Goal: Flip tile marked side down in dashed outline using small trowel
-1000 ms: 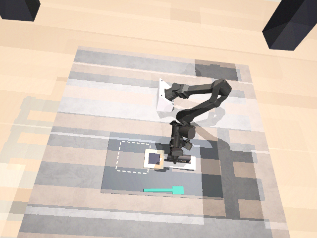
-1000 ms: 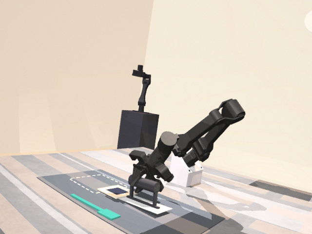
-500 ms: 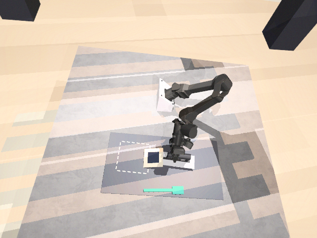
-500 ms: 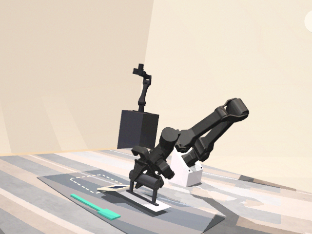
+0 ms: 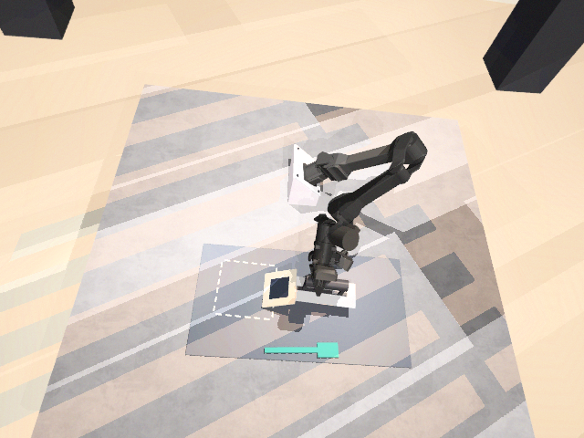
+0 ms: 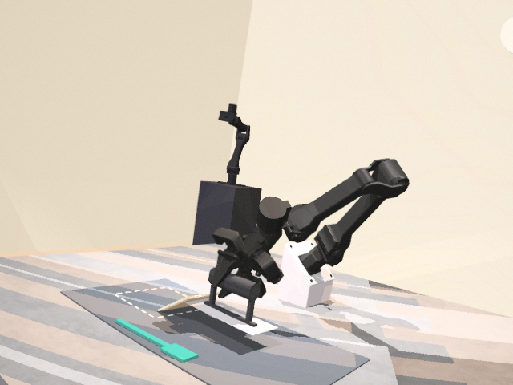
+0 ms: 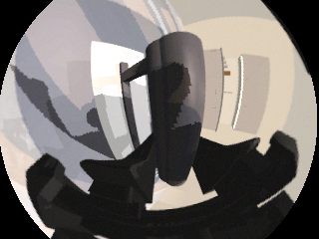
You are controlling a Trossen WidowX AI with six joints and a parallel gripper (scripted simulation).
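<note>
Right now the tile is 10 cm to the right of my gripper tip, 6 cm below it and 4 cm behind it. From my gripper tip the other things lie so: grey mat 11 cm below, 3 cm to the right; teal flat tool 14 cm ahead, 9 cm below, 2 cm to the right.
</note>
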